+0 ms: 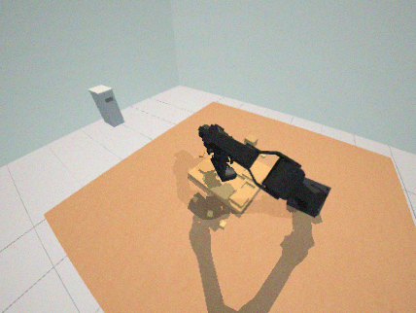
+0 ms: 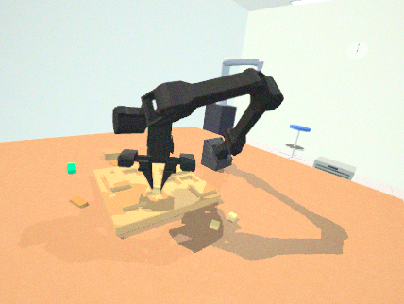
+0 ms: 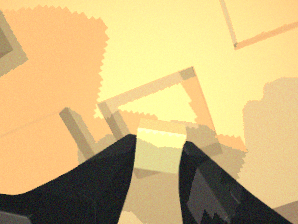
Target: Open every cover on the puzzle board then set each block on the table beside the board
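Right now the tan puzzle board is 3 cm behind my gripper tip, 5 cm to the right of it and 2 cm below it.
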